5 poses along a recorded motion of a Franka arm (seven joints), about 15 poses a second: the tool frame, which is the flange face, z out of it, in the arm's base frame.
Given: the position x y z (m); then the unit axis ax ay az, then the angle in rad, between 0 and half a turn.
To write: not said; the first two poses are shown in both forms.
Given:
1: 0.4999 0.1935 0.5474 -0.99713 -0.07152 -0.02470 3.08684
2: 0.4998 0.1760 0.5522 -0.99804 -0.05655 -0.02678 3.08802
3: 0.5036 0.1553 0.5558 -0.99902 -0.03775 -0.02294 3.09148
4: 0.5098 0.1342 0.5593 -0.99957 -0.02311 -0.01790 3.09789
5: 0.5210 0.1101 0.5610 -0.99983 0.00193 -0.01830 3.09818
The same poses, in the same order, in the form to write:
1: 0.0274 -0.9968 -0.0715 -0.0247 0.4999 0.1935 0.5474
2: 0.0268 -0.9977 -0.0565 -0.0268 0.4998 0.1760 0.5522
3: 0.0251 -0.9987 -0.0377 -0.0229 0.5036 0.1553 0.5558
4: 0.0218 -0.9993 -0.0231 -0.0179 0.5098 0.1342 0.5593
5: 0.0217 -0.9996 0.0019 -0.0183 0.5210 0.1101 0.5610
